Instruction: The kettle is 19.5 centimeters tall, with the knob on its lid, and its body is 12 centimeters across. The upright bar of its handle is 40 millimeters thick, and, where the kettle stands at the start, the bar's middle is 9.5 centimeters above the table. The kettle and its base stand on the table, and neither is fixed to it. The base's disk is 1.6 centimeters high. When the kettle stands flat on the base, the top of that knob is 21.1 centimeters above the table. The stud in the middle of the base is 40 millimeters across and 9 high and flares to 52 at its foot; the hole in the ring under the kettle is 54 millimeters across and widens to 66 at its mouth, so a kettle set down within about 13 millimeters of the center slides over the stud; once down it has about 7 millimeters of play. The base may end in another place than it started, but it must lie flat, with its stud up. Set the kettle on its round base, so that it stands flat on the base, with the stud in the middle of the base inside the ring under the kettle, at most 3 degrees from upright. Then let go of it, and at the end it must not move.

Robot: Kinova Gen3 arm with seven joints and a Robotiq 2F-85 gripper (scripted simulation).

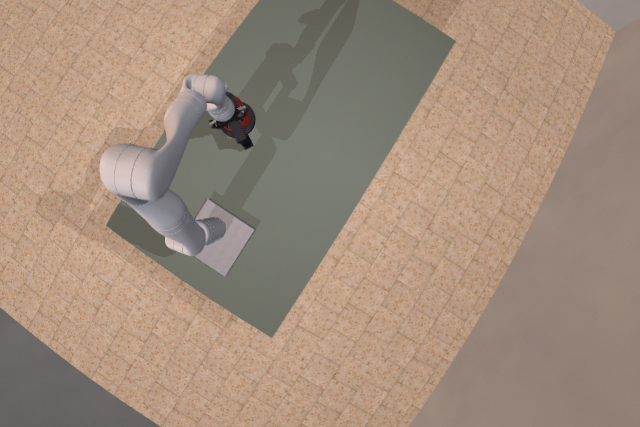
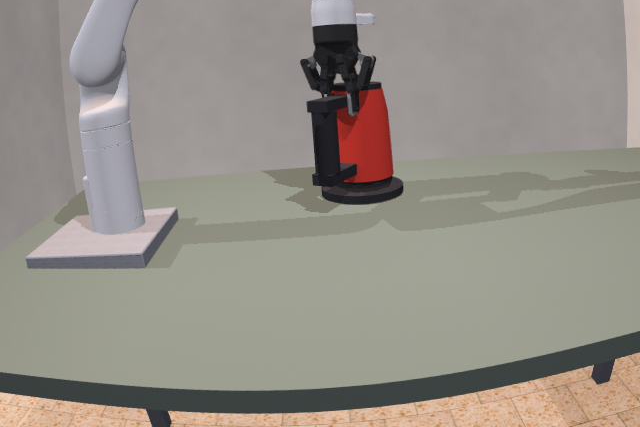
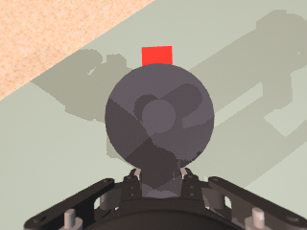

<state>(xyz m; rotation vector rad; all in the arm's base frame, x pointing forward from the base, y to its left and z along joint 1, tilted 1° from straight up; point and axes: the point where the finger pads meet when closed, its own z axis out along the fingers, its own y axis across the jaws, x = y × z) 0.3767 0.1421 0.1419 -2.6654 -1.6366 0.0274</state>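
My gripper is now 5 cm above the red kettle, 2 cm to the right of it and 1 cm short of it. Round my hand: black round base: 16 cm below, 6 cm to the left, 3 cm ahead.
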